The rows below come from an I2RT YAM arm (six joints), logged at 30 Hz.
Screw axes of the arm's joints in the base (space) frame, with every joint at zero. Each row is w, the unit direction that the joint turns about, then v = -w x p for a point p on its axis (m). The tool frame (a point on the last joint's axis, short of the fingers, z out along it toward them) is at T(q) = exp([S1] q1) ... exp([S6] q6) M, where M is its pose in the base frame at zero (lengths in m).
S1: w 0 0 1 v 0 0 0
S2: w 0 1 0 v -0.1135 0 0.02
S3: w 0 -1 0 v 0.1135 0 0.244
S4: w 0 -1 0 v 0.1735 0 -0.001
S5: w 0 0 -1 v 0 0.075 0
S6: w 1 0 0 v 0 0.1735 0
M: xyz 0.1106 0 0.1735 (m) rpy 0 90 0 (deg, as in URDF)
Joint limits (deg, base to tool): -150..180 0..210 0..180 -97..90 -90..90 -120..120
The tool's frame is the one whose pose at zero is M.
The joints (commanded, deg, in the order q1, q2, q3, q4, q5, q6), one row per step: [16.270 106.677 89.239 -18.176 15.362 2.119]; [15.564 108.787 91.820 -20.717 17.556 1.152]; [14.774 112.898 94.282 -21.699 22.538 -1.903]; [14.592 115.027 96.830 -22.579 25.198 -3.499]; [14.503 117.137 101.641 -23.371 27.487 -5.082]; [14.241 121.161 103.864 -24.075 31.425 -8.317]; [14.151 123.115 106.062 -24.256 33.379 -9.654]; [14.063 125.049 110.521 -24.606 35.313 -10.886]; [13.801 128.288 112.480 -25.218 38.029 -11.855]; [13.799 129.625 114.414 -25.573 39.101 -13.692]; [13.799 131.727 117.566 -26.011 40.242 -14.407]
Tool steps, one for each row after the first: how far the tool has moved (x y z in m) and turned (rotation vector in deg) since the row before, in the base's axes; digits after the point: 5 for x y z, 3 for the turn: [0.00821 -0.00464 -0.00379 -2.618 1.691 -1.913]; [0.01502 -0.00535 -0.01714 -6.142 2.144 -2.854]; [0.00849 -0.00085 -0.00236 -3.026 0.351 -1.254]; [0.01127 0.00085 0.01071 -2.171 -1.809 -0.938]; [0.01257 -0.00125 -0.01968 -5.562 2.802 -1.457]; [0.00746 0.00004 -0.00320 -2.233 0.109 -0.811]; [0.00989 0.00067 0.00955 -1.604 -1.929 -0.908]; [0.00941 -0.00145 -0.01649 -2.869 1.833 -1.840]; [0.00483 0.00063 -0.00065 -1.951 0.451 0.128]; [0.00768 0.00133 -0.00057 -1.089 -0.428 -0.511]
